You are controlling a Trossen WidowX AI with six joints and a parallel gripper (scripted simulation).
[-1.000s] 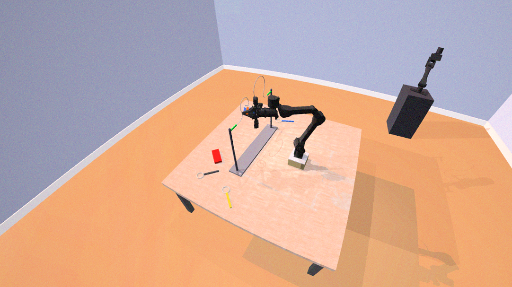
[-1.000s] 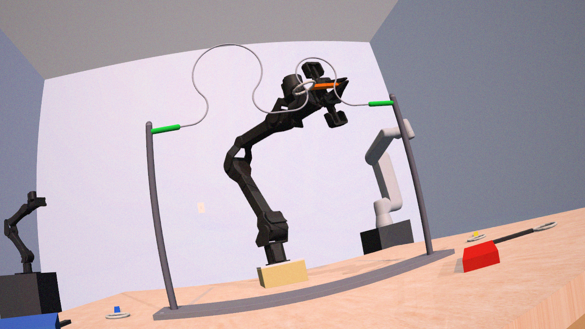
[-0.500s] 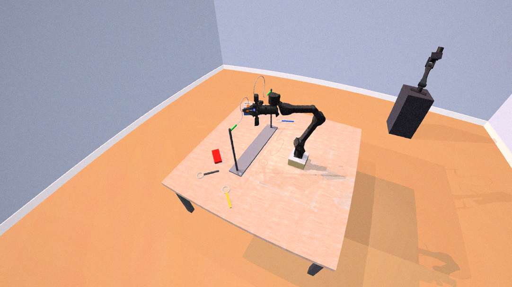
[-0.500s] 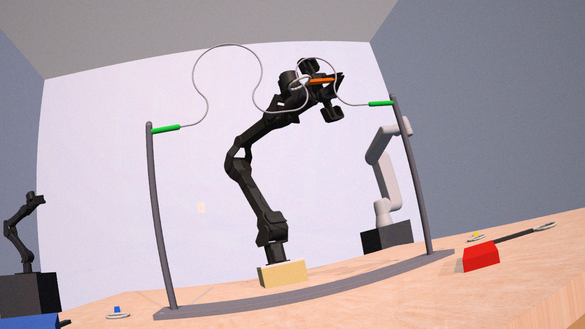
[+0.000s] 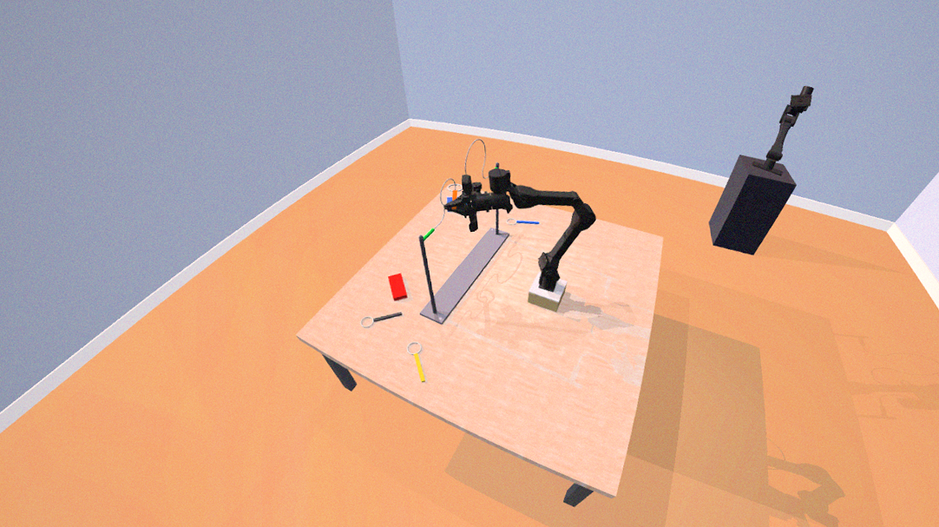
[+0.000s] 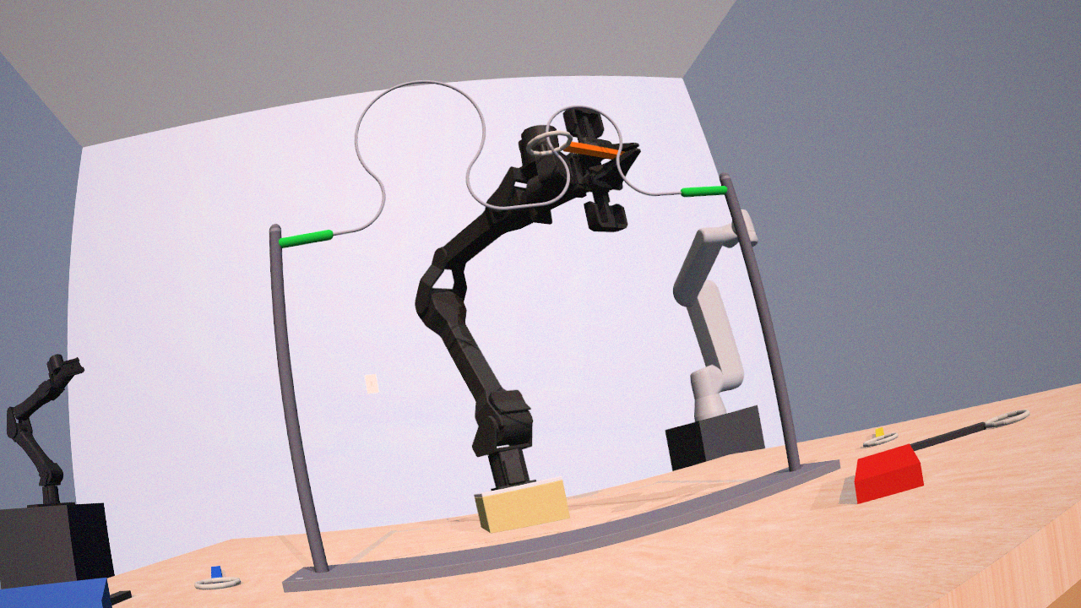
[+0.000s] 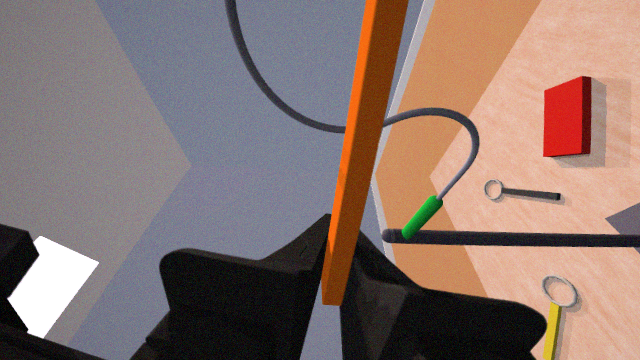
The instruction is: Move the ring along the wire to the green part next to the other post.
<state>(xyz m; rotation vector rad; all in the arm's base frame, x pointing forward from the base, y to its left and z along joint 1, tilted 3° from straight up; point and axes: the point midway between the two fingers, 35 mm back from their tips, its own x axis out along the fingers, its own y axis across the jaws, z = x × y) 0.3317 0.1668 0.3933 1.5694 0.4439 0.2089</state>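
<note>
Right now my gripper tip is 19 cm to the left of the wire rig, 18 cm above it and 2 cm short of it. From my gripper tip the other things lie so: orange-handled ring 9 cm to the right, 1 cm ahead; then red block 46 cm below, 27 cm ahead, 3 cm to the left; then yellow-handled ring 47 cm below, 31 cm to the left, 1 cm ahead.
</note>
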